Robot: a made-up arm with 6 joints. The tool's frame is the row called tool.
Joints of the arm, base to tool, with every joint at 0 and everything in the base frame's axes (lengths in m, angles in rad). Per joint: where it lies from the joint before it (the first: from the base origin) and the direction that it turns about. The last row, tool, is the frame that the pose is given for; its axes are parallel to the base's.
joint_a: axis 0 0 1 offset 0.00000 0.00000 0.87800
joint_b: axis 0 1 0 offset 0.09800 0.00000 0.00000
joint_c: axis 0 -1 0 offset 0.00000 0.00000 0.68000
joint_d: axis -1 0 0 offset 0.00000 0.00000 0.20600
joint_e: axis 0 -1 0 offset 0.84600 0.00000 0.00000
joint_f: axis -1 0 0 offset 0.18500 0.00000 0.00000
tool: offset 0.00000 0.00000 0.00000
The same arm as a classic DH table. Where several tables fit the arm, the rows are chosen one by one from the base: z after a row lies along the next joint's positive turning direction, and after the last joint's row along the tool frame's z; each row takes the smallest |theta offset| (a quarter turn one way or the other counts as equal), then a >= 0, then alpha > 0; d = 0 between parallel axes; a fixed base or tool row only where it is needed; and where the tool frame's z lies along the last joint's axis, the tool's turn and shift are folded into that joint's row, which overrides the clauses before.
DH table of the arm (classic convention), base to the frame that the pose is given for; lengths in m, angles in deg. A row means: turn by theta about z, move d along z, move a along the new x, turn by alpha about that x. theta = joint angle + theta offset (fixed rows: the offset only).
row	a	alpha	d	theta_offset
joint_a	0.0980	-90.00	0.8780	0.00
joint_b	0.6800	180.00	0.0000	-90.00
joint_c	0.2060	-90.00	0.0000	0.00
joint_d	0.0000	90.00	-0.8460	0.00
joint_e	0.0000	-90.00	0.0000	0.00
joint_f	0.0000	90.00	-0.1850	90.00
tool (fixed)	0.0000	0.00	0.0000	-90.00

